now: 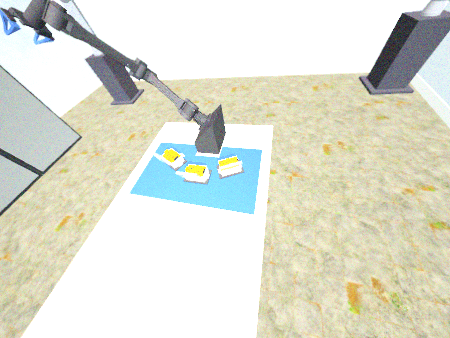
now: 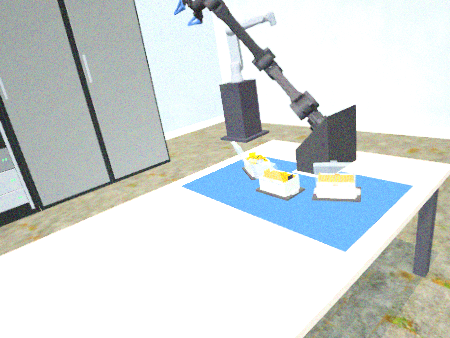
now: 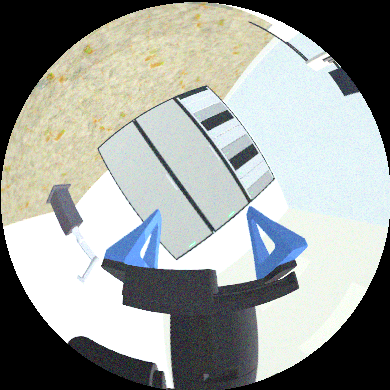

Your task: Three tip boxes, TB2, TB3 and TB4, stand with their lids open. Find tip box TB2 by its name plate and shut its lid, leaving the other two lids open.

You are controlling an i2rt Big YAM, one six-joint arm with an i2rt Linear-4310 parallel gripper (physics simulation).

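Seen in the pictures: gripper, fingertip midpoint: (image 1: 21,38) (image 2: 181,19) (image 3: 204,212); arm's base, origin of the base link: (image 1: 206,122) (image 2: 324,130).
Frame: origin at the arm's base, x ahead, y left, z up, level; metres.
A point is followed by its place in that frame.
Note:
Three white tip boxes with yellow tips stand on the blue mat (image 1: 200,195) {x 0.471, y 0.039, z -0.142 m} (image 2: 320,225) {x 0.478, y 0.235, z -0.142 m}, lids open. The left box (image 1: 172,158) (image 2: 256,167) {x 0.419, y -0.040, z -0.023 m} has its lid tilted out to the left. The middle box (image 1: 197,173) (image 2: 279,185) {x 0.404, y 0.042, z -0.079 m} also has its lid out to the left. The right box (image 1: 230,167) {x 0.356, y 0.213, z -0.015 m} (image 2: 336,188) {x 0.315, y 0.205, z -0.098 m} has its clear lid (image 2: 332,167) {x 0.359, y 0.216, z -0.006 m} raised at the back, towards the arm's base. No name plate is readable, so which box is TB2 cannot be told. My gripper (image 1: 21,38) {x 0.142, y -0.660, z 0.565 m} (image 2: 183,20) {x 0.142, y -0.660, z 0.565 m} (image 3: 204,212) {x 0.142, y -0.660, z 0.565 m} is open and empty, high up and far from the boxes.
The arm's dark base (image 1: 211,137) {x 0.151, y 0.071, z 0.009 m} (image 2: 327,142) {x 0.154, y 0.092, z 0.000 m} stands on the white table (image 1: 175,260) {x 0.805, y 0.000, z -0.144 m} (image 2: 165,260) {x 0.845, y -0.036, z -0.145 m}, close behind the boxes. A grey cabinet (image 2: 110,90) (image 3: 180,165) stands beyond the table. Dark pedestals (image 1: 112,77) (image 1: 407,52) stand on the floor farther off.

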